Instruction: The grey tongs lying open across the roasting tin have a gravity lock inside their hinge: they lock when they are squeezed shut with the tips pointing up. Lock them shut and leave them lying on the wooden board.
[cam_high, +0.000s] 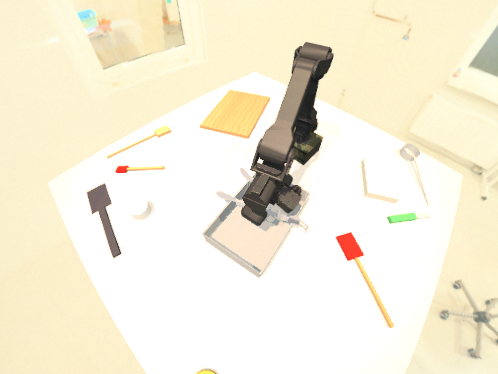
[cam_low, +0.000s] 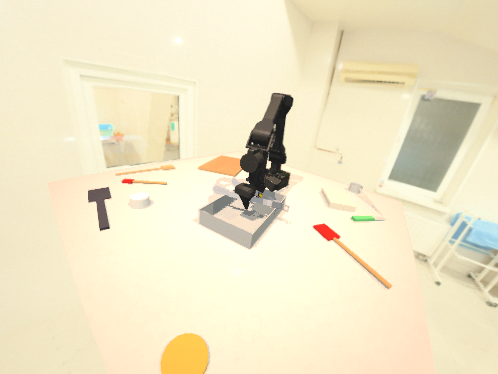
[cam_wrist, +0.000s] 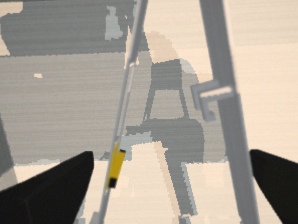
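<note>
The yellow piece is 40 mm above my gripper tip, 20 mm to the left of it and 20 mm behind it. From my gripper tip the other things lie so: red spatula (330 mm to the left, 30 mm below, 10 mm behind); white block (380 mm behind, 290 mm to the left, 20 mm below); roasting tin (30 mm ahead, 10 mm below).
</note>
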